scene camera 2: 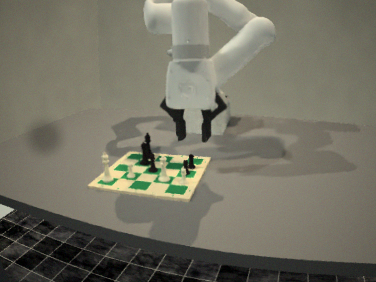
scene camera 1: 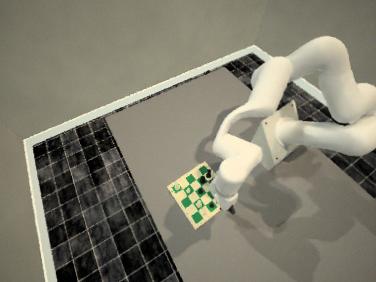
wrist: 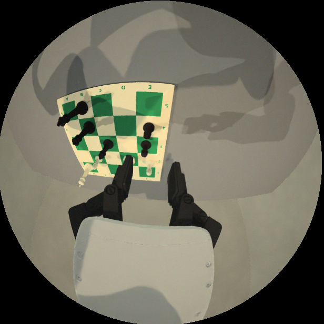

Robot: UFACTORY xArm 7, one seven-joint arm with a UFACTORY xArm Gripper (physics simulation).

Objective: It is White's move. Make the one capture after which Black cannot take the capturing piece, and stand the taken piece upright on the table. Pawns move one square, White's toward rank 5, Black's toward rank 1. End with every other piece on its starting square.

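Places are measured from the arm's base along level axes (x ahead, y left, z up), in metres.
Pixels of known places: gripper, fingertip midpoint: point(scene camera 2: 193, 140) point(scene camera 1: 219, 201); arm's base, link origin: point(scene camera 1: 284, 131).
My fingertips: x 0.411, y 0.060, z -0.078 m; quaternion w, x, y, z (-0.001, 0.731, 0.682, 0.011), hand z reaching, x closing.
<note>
For each thing: its top centre in the pictures, then the offset to it from my fingertips. "spot": a spot on its surface instead.
- board, surface spot: point(scene camera 2: 196, 181) spot: dy +0.018, dx +0.054, dz -0.070 m
- black pawn, top centre: point(scene camera 2: 191, 154) dy -0.010, dx -0.016, dz -0.039 m
- small black piece, top centre: point(scene camera 2: 185, 159) dy -0.014, dx +0.019, dz -0.039 m
- taller white piece, top centre: point(scene camera 2: 162, 155) dy -0.049, dx +0.061, dz -0.017 m
- white king, top centre: point(scene camera 2: 104, 152) dy -0.165, dx +0.096, dz -0.007 m
- black king, top centre: point(scene camera 2: 147, 132) dy -0.130, dx -0.055, dz -0.007 m
- tall black piece, top centre: point(scene camera 2: 143, 142) dy -0.123, dx -0.015, dz -0.017 m
My gripper point(scene camera 2: 193, 138) point(wrist: 151, 166) is part-way open and empty, high above the board point(scene camera 2: 196, 181) point(wrist: 170, 95). A black pawn point(scene camera 2: 191, 161) point(wrist: 148, 129) stands on E4. Another small black piece point(scene camera 2: 186, 166) point(wrist: 145, 148) stands on E3. A white pawn point(scene camera 2: 183, 176) point(wrist: 149, 170) stands on or near E2. A taller white piece point(scene camera 2: 163, 170) stands on D2, partly behind the left finger in the wrist view. A black piece point(scene camera 2: 152, 163) point(wrist: 107, 144) stands on C3, with a white pawn point(scene camera 2: 131, 172) point(wrist: 97, 161) near B2.
A white king point(scene camera 2: 105, 168) point(wrist: 83, 179) stands at the A1 corner. A black king point(scene camera 2: 147, 139) point(wrist: 81, 108) and another tall black piece point(scene camera 2: 144, 155) point(wrist: 88, 128) stand close together around B5 and B4. The arm partly covers the board in scene camera 1.
</note>
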